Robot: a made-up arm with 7 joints.
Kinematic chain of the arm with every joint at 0, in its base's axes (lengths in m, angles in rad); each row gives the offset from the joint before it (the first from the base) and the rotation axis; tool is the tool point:
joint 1: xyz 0 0 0.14 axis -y
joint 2: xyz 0 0.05 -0.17 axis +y
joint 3: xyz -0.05 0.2 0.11 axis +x
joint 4: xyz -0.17 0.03 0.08 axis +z
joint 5: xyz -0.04 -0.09 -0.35 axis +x
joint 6: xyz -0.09 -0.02 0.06 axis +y
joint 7: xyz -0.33 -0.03 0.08 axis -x
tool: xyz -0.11 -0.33 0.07
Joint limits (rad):
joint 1: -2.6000..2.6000
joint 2: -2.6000..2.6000
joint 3: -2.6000..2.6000
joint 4: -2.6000..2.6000
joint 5: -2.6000..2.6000
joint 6: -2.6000..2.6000
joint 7: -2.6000..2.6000
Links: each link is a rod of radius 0.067 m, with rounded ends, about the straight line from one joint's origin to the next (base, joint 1, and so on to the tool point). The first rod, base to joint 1, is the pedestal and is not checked.
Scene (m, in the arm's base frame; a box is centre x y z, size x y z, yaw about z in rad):
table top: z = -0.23
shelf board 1: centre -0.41 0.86 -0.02 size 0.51 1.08 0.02 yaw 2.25
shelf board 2: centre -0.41 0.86 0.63 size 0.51 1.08 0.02 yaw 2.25
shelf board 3: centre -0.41 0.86 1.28 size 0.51 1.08 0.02 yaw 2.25
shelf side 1: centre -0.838 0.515 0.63 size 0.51 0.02 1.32 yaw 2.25
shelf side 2: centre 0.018 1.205 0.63 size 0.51 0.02 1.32 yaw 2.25
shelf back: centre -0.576 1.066 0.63 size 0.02 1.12 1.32 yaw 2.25
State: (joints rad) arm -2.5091 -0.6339 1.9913 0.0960 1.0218 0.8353 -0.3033
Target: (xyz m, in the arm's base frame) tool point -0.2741 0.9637 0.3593
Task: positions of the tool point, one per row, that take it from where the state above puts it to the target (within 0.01 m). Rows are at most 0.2 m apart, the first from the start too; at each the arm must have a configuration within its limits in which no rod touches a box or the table.
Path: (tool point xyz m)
1: -0.2518 0.7878 0.8304
2: -0.2408 0.6734 0.7751
3: -0.2022 0.5274 0.7376
4: -0.1192 0.3640 0.7116
5: -0.2563 0.3967 0.6351
6: -0.3727 0.4348 0.5431
7: -0.4571 0.4892 0.4482
8: -0.5028 0.5647 0.3683
9: -0.4733 0.6981 0.3449
10: -0.3954 0.8404 0.3314
11: -0.2741 0.9637 0.3594

